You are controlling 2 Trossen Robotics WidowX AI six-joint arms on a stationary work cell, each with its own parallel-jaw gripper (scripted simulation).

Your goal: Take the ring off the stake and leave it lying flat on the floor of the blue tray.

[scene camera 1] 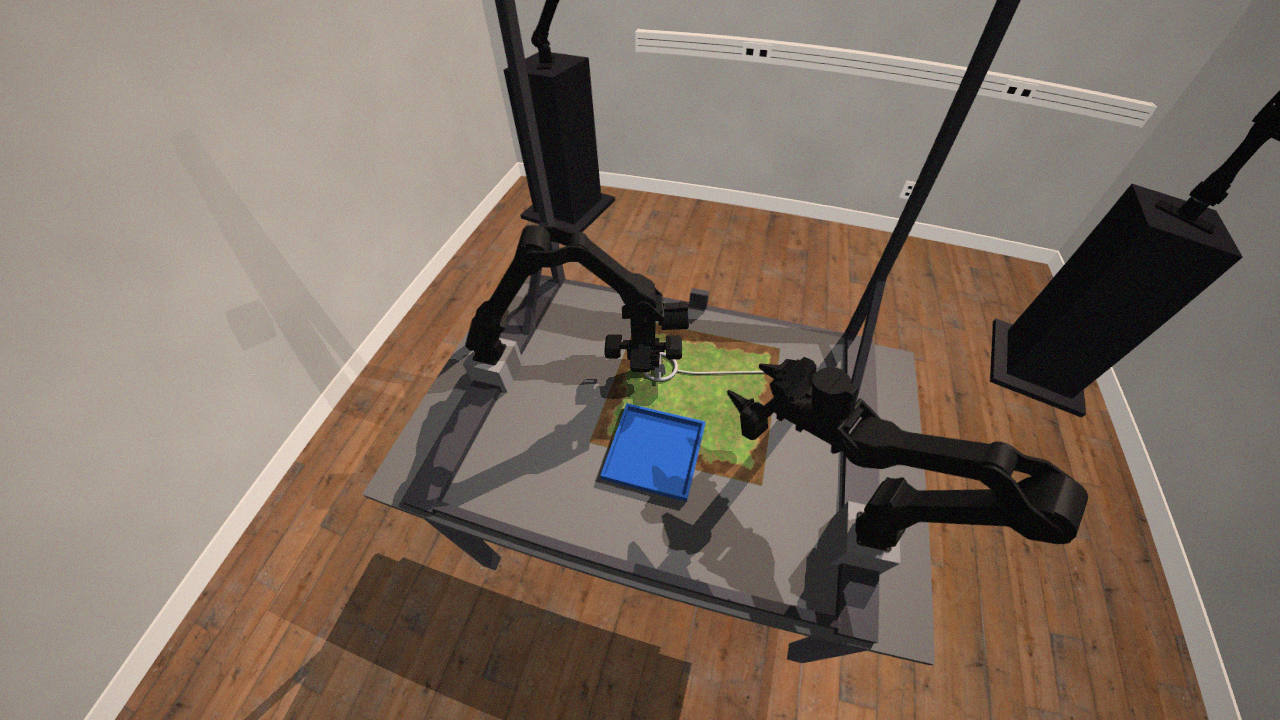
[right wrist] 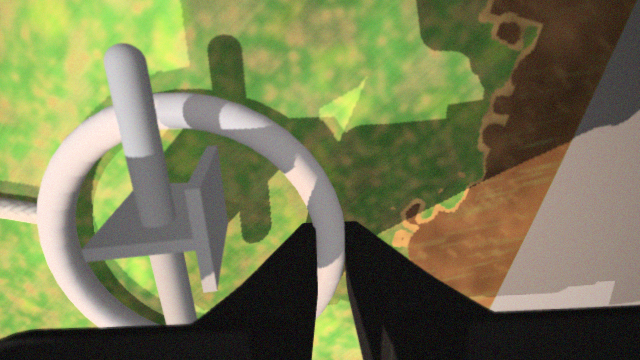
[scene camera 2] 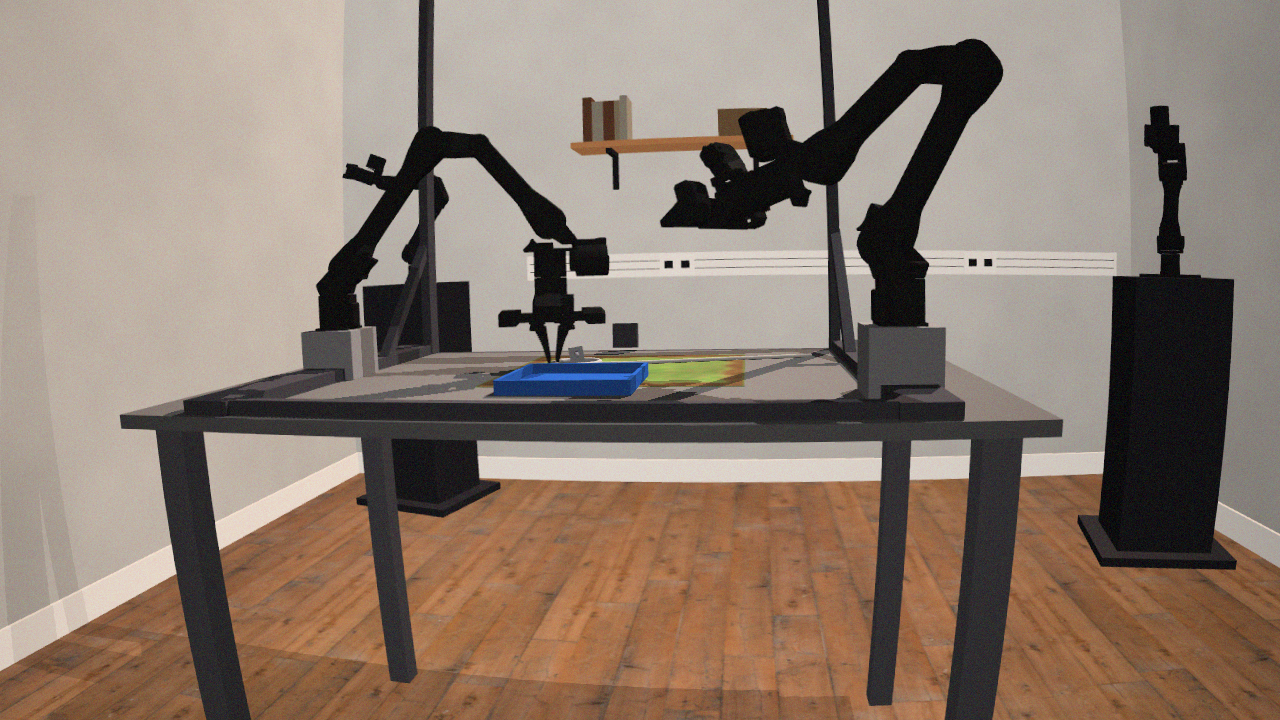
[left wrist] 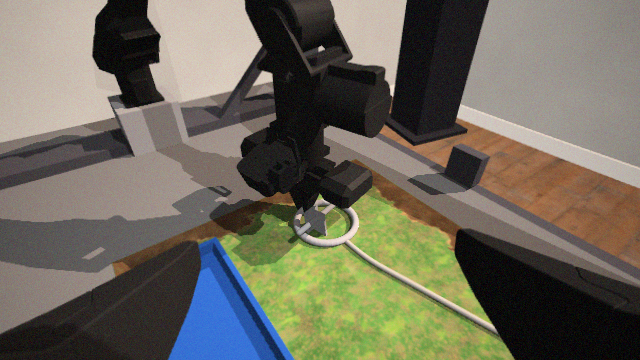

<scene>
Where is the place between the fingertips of the right gripper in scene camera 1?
At 643, 367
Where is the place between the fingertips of the right gripper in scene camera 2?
553, 365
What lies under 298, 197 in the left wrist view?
The right gripper.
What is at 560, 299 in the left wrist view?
The left gripper.
</scene>
